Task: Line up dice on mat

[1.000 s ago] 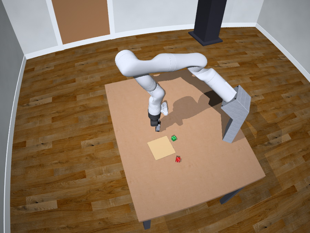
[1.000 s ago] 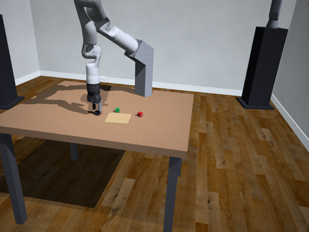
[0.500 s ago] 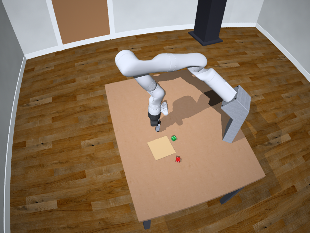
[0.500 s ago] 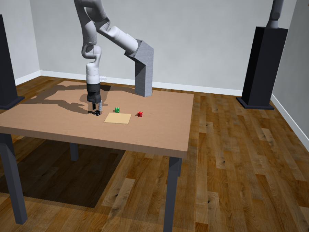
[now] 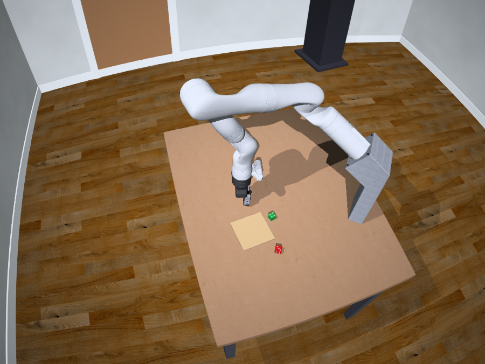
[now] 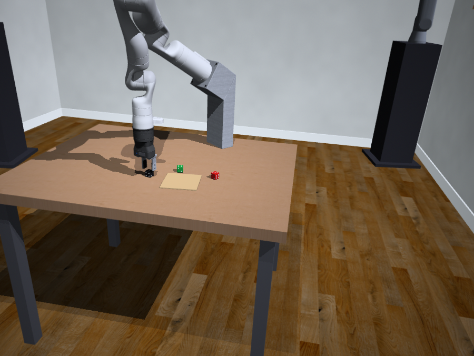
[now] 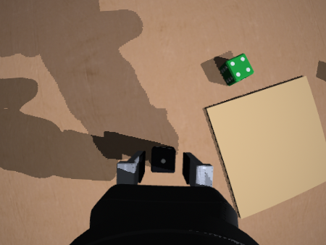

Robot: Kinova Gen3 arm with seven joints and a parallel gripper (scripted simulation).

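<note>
Right now my hand is 4 cm above the black die. Round my hand: green die 11 cm to the left, 6 cm behind, 4 cm below; tan mat 13 cm to the left, 5 cm below, 4 cm ahead; red die 26 cm to the left, 4 cm below, 1 cm behind.
</note>
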